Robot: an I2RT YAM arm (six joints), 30 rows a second.
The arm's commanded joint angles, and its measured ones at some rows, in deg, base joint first. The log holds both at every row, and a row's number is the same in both.
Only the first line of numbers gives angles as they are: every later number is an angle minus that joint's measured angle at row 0.
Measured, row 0: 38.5, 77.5, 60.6, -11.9, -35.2, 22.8
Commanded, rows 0 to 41: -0.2, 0.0, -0.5, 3.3, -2.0, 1.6; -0.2, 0.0, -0.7, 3.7, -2.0, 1.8; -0.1, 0.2, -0.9, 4.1, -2.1, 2.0; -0.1, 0.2, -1.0, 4.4, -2.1, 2.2; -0.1, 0.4, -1.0, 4.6, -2.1, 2.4; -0.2, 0.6, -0.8, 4.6, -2.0, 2.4; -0.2, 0.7, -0.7, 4.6, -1.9, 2.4; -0.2, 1.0, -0.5, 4.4, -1.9, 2.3; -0.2, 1.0, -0.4, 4.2, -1.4, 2.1; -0.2, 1.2, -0.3, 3.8, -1.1, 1.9; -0.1, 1.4, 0.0, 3.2, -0.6, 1.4; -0.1, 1.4, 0.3, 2.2, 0.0, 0.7; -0.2, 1.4, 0.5, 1.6, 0.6, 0.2; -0.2, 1.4, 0.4, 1.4, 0.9, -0.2; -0.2, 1.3, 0.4, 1.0, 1.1, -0.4; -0.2, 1.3, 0.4, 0.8, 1.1, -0.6; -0.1, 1.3, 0.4, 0.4, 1.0, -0.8; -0.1, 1.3, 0.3, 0.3, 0.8, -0.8; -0.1, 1.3, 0.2, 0.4, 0.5, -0.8; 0.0, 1.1, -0.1, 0.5, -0.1, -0.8; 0.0, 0.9, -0.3, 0.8, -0.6, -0.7; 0.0, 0.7, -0.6, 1.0, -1.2, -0.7; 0.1, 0.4, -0.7, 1.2, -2.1, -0.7; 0.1, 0.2, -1.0, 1.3, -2.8, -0.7; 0.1, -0.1, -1.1, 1.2, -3.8, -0.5; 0.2, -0.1, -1.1, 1.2, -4.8, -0.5; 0.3, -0.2, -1.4, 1.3, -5.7, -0.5; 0.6, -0.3, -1.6, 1.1, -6.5, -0.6; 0.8, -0.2, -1.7, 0.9, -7.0, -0.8; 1.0, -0.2, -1.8, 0.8, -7.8, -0.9; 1.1, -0.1, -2.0, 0.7, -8.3, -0.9; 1.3, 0.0, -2.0, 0.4, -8.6, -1.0; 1.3, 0.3, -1.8, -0.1, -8.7, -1.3; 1.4, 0.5, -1.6, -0.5, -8.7, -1.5; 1.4, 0.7, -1.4, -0.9, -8.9, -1.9; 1.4, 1.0, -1.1, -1.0, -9.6, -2.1; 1.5, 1.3, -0.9, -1.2, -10.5, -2.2; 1.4, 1.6, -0.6, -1.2, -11.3, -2.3; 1.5, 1.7, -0.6, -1.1, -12.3, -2.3; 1.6, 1.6, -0.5, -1.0, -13.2, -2.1; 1.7, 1.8, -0.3, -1.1, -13.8, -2.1; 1.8, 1.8, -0.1, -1.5, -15.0, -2.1
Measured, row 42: 0.6, 1.0, -0.3, 3.0, -7.7, -0.8
